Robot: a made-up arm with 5 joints.
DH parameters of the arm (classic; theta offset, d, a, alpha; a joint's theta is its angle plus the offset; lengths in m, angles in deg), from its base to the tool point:
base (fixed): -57.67 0 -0.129 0
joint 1: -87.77 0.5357 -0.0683 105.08
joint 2: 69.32 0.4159 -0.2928 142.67
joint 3: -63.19 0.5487 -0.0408 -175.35
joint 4: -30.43 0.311 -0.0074 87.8
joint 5: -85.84 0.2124 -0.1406 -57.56
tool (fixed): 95.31 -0.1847 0 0
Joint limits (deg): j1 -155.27..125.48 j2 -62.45..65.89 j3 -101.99..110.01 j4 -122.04..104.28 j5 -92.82..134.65
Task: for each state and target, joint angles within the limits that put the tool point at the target. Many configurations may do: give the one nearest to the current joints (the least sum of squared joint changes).
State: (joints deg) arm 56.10 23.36 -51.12 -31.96 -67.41
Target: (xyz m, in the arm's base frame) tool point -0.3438 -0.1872 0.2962
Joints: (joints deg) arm 93.48 35.12 -42.04 -37.23 -61.34
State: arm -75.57 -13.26 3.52 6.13 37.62
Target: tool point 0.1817 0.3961 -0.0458
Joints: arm -35.65 -32.97 11.43 3.84 16.85
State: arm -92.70 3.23 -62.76 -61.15 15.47
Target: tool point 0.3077 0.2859 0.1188
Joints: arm -128.52 25.88 -52.88 -49.92 6.46
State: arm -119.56 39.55 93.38 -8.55 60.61
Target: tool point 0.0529 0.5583 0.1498
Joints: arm -122.76 55.87 66.04 16.26 50.03
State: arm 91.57 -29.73 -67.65 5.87 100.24
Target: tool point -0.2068 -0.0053 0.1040
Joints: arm 79.54 -32.80 -61.66 -1.34 65.85
